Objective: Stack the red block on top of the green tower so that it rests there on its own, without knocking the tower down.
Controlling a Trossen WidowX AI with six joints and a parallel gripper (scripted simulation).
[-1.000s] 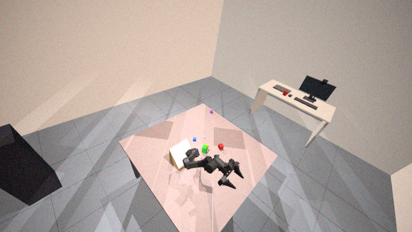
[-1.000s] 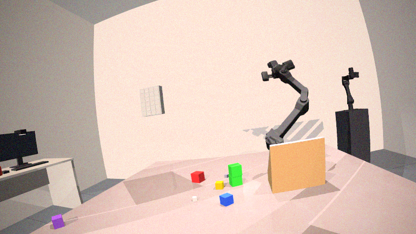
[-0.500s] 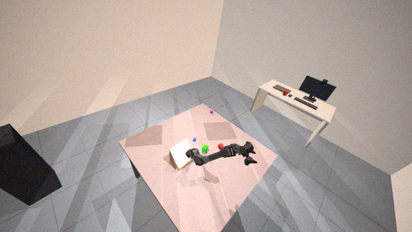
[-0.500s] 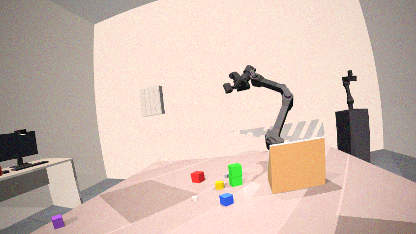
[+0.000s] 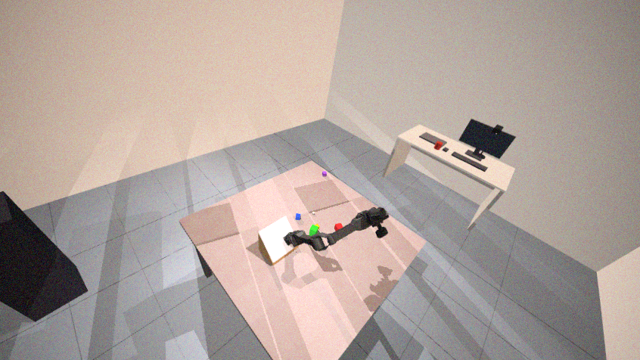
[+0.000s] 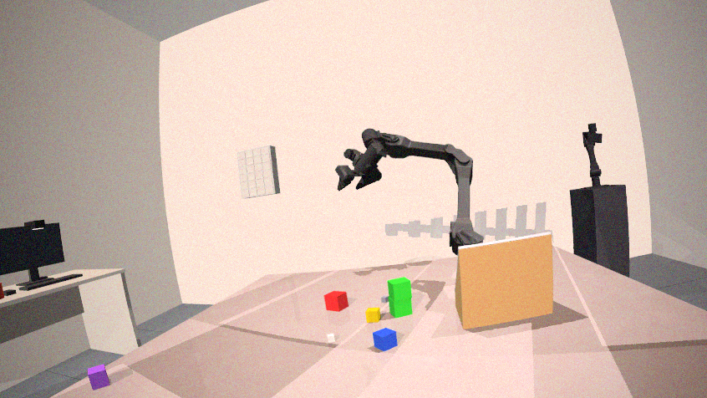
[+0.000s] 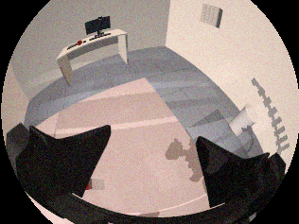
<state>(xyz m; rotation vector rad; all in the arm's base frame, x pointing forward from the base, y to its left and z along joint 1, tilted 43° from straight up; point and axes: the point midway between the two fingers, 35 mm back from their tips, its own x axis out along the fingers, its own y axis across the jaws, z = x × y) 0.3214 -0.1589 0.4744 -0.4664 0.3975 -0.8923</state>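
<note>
My gripper tip is 320 mm above the red block, 290 mm to the right of it and 50 mm short of it. From my gripper tip the other things lie so: blue block (580 mm to the left, 320 mm below, 80 mm behind); then small white cube (530 mm to the left, 330 mm below, 40 mm ahead); then yellow block (420 mm to the left, 330 mm below, 60 mm behind).
</note>
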